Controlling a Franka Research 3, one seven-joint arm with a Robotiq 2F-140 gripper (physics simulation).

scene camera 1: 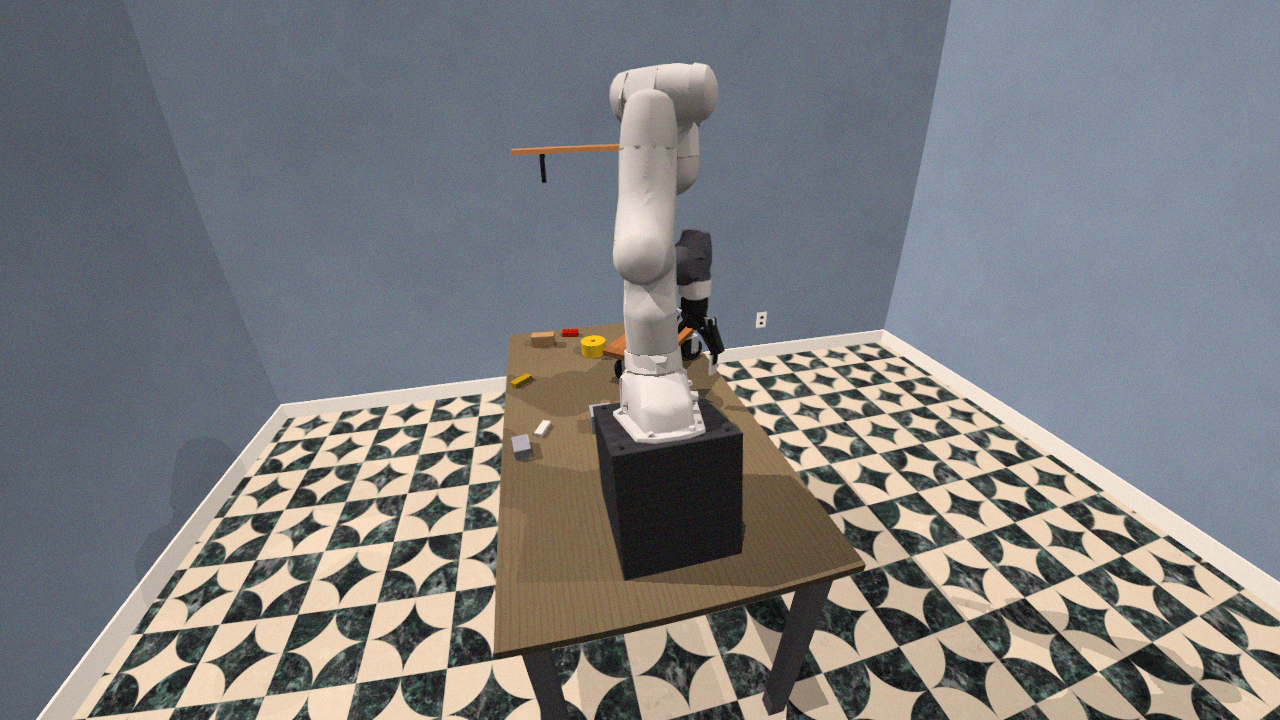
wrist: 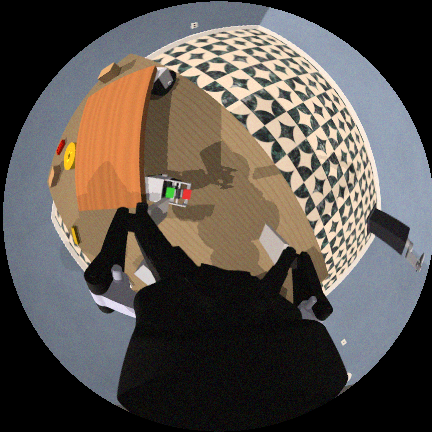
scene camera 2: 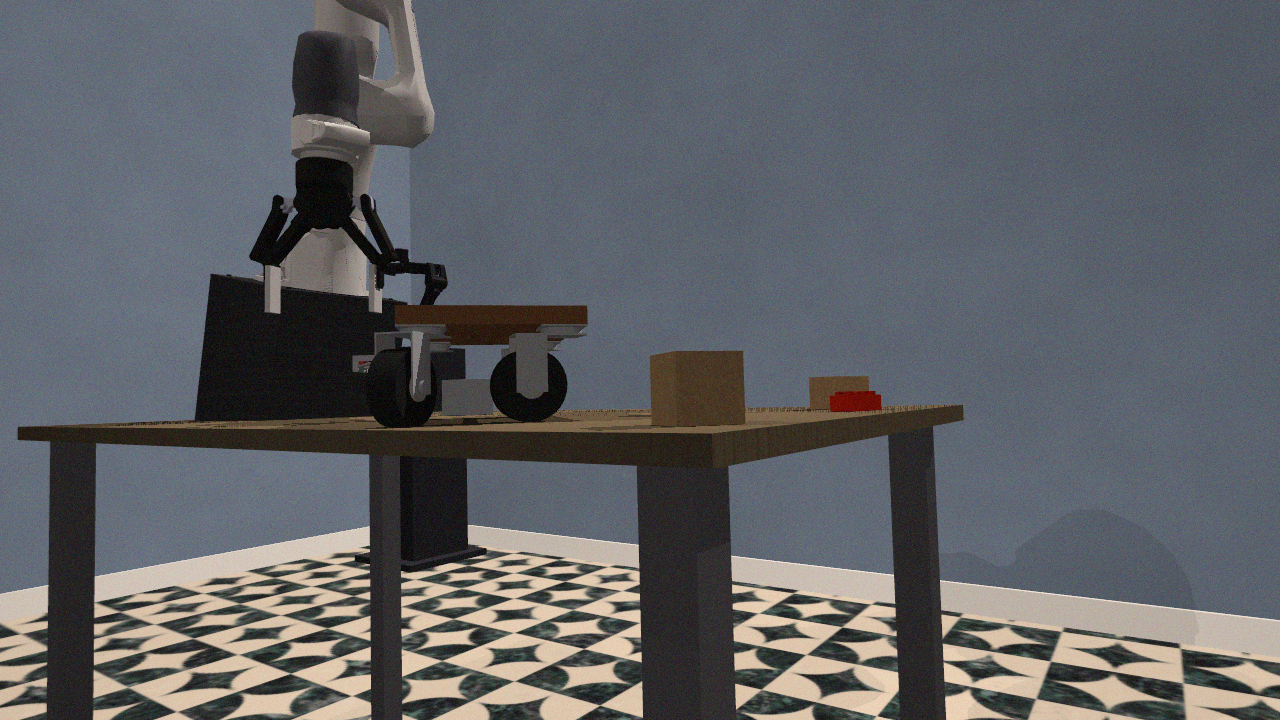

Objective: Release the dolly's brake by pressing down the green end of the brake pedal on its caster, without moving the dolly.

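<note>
The dolly, with an orange-brown board (scene camera 1: 615,346) (scene camera 2: 492,315) (wrist: 112,145), stands upright on its wheels on the table. In the wrist view a light grey caster bracket (wrist: 155,188) juts out past the board's edge, and it bears the brake pedal. The pedal's green end (wrist: 170,192) is nearer the board and its red end (wrist: 187,194) is farther out. My gripper (scene camera 2: 324,300) (wrist: 216,220) is open and empty, pointing down beside the dolly. One fingertip (scene camera 2: 375,304) (wrist: 159,209) is near the green end and higher than the pedal. The pedal's tilt is unclear.
A cardboard-coloured box (scene camera 2: 697,387) (wrist: 107,72) stands beyond the dolly. A yellow cylinder (scene camera 1: 592,347) (wrist: 69,156) and a red brick (scene camera 1: 570,332) (scene camera 2: 855,401) (wrist: 60,147) lie on the board's far side. The black pedestal (scene camera 1: 671,501) carries the arm. The table edge (scene camera 2: 358,445) runs near the dolly.
</note>
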